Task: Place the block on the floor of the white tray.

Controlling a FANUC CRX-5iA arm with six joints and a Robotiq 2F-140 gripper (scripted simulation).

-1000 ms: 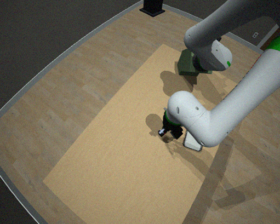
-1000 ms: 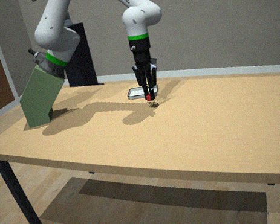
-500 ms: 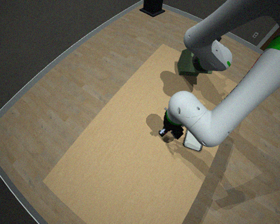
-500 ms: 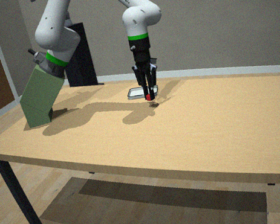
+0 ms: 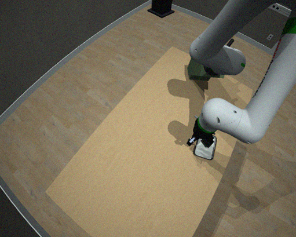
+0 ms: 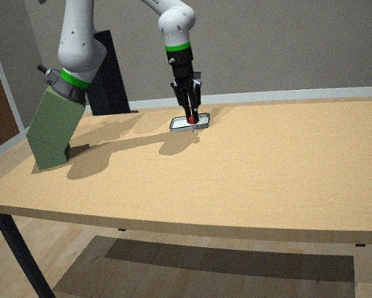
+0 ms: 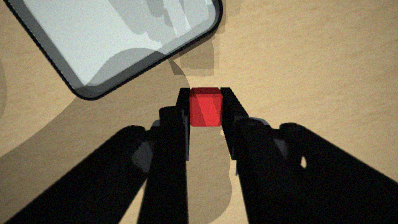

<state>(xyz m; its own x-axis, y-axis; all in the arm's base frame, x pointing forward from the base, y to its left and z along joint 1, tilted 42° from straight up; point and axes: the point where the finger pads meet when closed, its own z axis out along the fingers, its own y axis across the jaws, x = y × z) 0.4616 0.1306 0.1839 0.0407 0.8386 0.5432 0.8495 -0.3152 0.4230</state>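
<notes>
My hand is 90 mm to the right of the white tray, 80 mm past it and 70 mm above it. Also, from my hand: red block 20 mm below.
</notes>
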